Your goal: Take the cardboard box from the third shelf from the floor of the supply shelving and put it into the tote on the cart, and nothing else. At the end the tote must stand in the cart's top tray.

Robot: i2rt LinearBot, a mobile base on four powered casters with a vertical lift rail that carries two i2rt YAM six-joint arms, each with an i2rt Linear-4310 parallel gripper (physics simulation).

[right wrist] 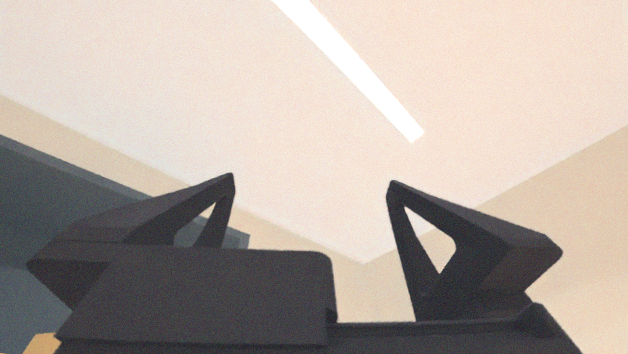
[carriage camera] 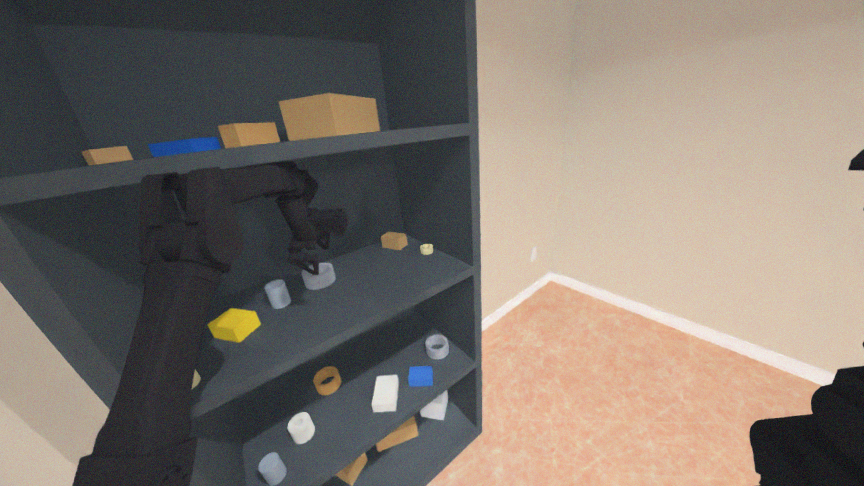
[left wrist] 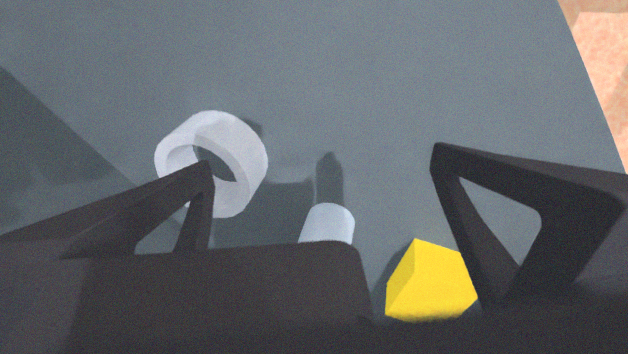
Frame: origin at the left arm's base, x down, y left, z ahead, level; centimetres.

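Seen in the pictures: left gripper, fingertip midpoint: point(carriage camera: 321, 261) point(left wrist: 322, 164); right gripper, fingertip midpoint: point(right wrist: 312, 185).
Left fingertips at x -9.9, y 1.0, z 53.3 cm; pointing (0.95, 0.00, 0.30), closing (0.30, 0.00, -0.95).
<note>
Offsets run from my left fingertips to a thing's top centre. Level surfaces: height alone.
A small brown cardboard box {dz +39.8, dx +9.8, dy -13.0 cm} point(carriage camera: 393, 240) sits at the far right part of the third shelf {dx +14.8 cm} point(carriage camera: 368, 272) of the dark grey supply shelving point(carriage camera: 475, 205), beside a small pale yellow ring. My left gripper point(carriage camera: 309, 264) point(left wrist: 322, 164) is open and empty above that shelf, left of the box. One finger overlaps a light grey ring {dz +14.5, dx +10.0, dy +9.7 cm} point(carriage camera: 326, 278) point(left wrist: 252, 160) in view; contact cannot be told. The box does not show in the left wrist view. My right gripper point(right wrist: 312, 185) is open and empty, with ceiling and walls behind it. Tote and cart do not show.
A grey cylinder {dz +2.8, dx +7.8, dy +17.7 cm} point(carriage camera: 277, 294) point(left wrist: 327, 223) and a yellow block {dz -8.9, dx +10.3, dy +24.0 cm} point(carriage camera: 235, 325) point(left wrist: 430, 285) share the third shelf. The shelf above holds a large carton {dz +24.6, dx -40.9, dy -3.9 cm} point(carriage camera: 329, 116), smaller cartons and a blue box {dz +4.9, dx -33.9, dy +29.0 cm} point(carriage camera: 184, 146). Lower shelves hold rings, cylinders and boxes. Walls meet at the right.
</note>
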